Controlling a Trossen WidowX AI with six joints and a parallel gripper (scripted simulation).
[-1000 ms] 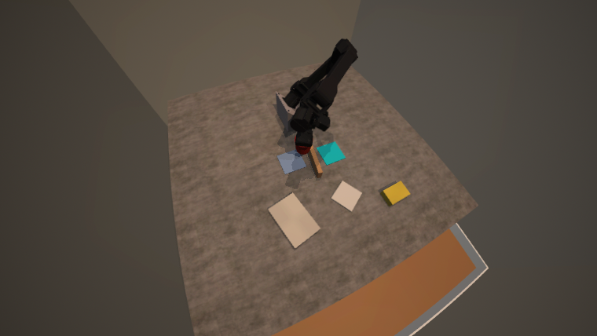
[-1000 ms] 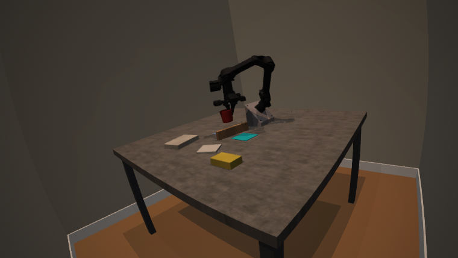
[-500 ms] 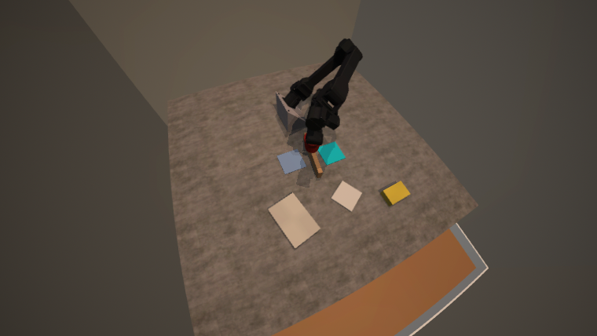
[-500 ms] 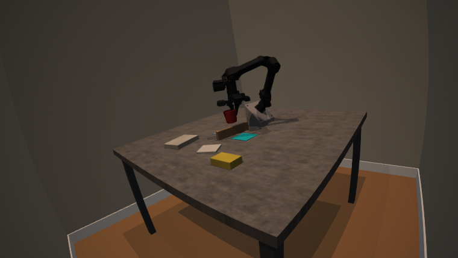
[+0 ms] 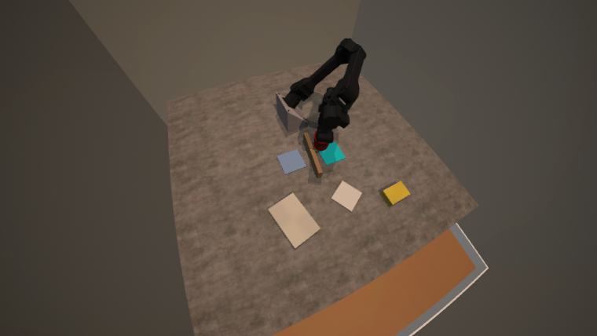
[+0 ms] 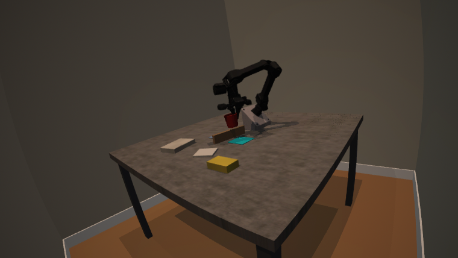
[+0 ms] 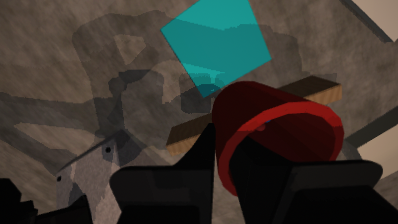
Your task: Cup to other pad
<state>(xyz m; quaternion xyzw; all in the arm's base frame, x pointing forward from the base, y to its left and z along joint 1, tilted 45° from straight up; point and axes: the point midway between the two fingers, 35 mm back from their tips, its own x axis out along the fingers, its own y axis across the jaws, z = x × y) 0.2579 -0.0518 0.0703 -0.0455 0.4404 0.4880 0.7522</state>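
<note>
My gripper tip is now 4 cm short of the small blue marble, 3 cm to the left of it and 2 cm above it. The rest, counted from my gripper tip: red cup 2 cm to the right, 2 cm ahead; then teal pad 12 cm below, 5 cm ahead, 4 cm to the left; then wooden bar 9 cm below, 5 cm to the right, 2 cm ahead.
</note>
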